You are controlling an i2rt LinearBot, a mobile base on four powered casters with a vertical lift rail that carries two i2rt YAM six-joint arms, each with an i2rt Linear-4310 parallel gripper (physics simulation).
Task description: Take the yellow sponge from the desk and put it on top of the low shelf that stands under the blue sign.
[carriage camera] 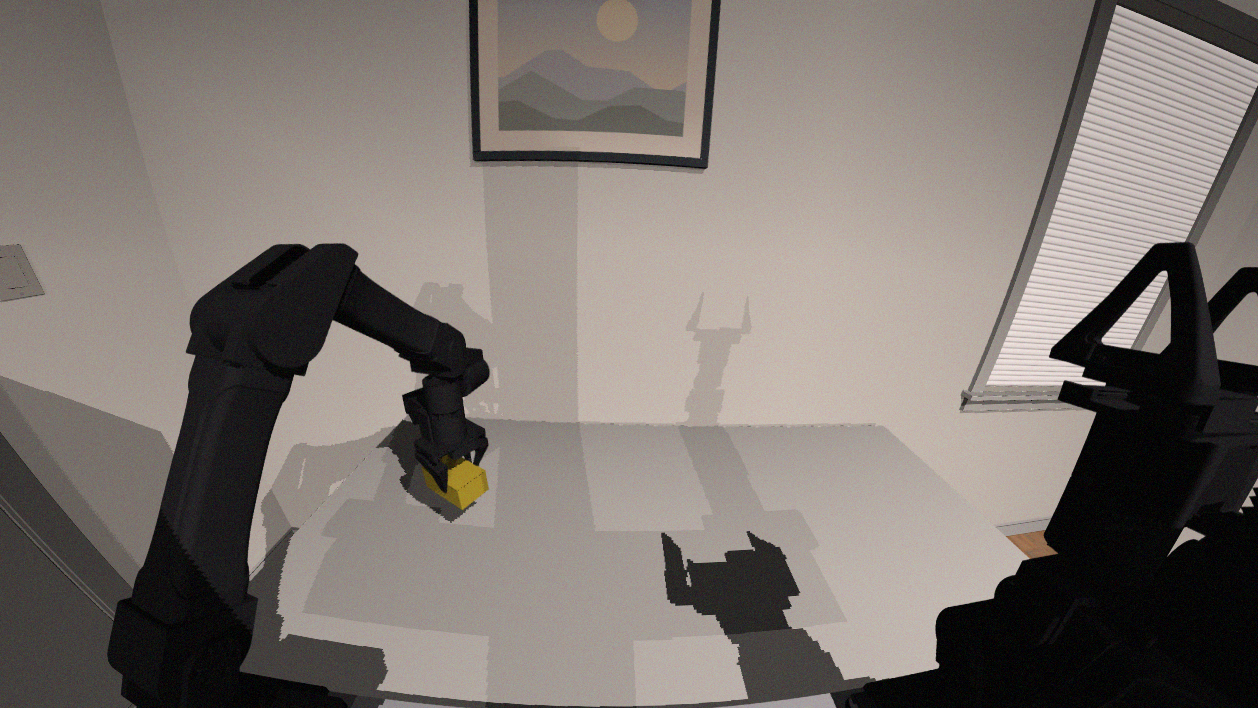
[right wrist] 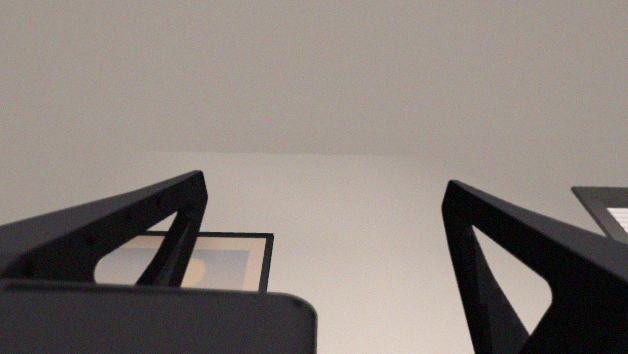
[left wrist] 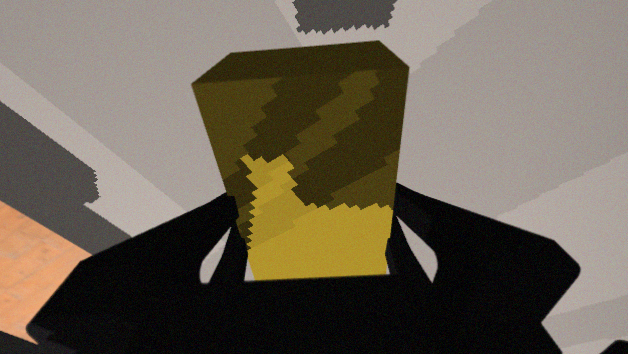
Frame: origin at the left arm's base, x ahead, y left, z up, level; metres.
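Seen in the pictures: left gripper, between the fingertips: [carriage camera: 458, 482] [left wrist: 313, 189]; right gripper, between the fingertips: [carriage camera: 1219, 255] [right wrist: 323, 188].
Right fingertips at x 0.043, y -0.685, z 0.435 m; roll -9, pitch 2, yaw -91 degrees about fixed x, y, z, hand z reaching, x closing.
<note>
A point is followed by its place in that frame.
The yellow sponge [carriage camera: 468, 486] {x 0.355, y -0.106, z -0.013 m} [left wrist: 320, 240] {x 0.381, y -0.083, z -0.006 m} is a block held between the fingers of my left gripper [carriage camera: 461, 475] {x 0.382, y -0.075, z -0.031 m} [left wrist: 313, 189] {x 0.382, y -0.075, z -0.031 m}, which is shut on it. It hangs a little above the far left part of the pale grey desk [carriage camera: 889, 501] {x 0.441, y -1.013, z -0.162 m} [left wrist: 500, 125] {x 0.509, y -0.190, z -0.162 m}, with dark shadow around it in the carriage view. My right gripper [carriage camera: 1213, 257] {x 0.043, y -0.685, z 0.435 m} [right wrist: 323, 188] {x 0.043, y -0.685, z 0.435 m} is open and empty, raised at the right of the carriage view with its fingers pointing up. The low shelf and the blue sign do not show in these views.
A framed mountain picture [carriage camera: 591, 147] {x 0.788, y -0.282, z 0.564 m} [right wrist: 225, 243] {x 0.787, y -0.412, z 0.937 m} hangs on the wall behind the desk. A window with a white blind [carriage camera: 1118, 176] {x 0.795, y -1.921, z 0.714 m} is at the right. A wall switch [carriage camera: 13, 271] {x 0.486, y 1.005, z 0.339 m} is at the far left. Wooden floor [carriage camera: 1031, 544] {x 0.718, y -2.452, z -0.882 m} [left wrist: 30, 270] {x -1.577, y -0.210, z -0.881 m} shows beyond the desk's edge.
</note>
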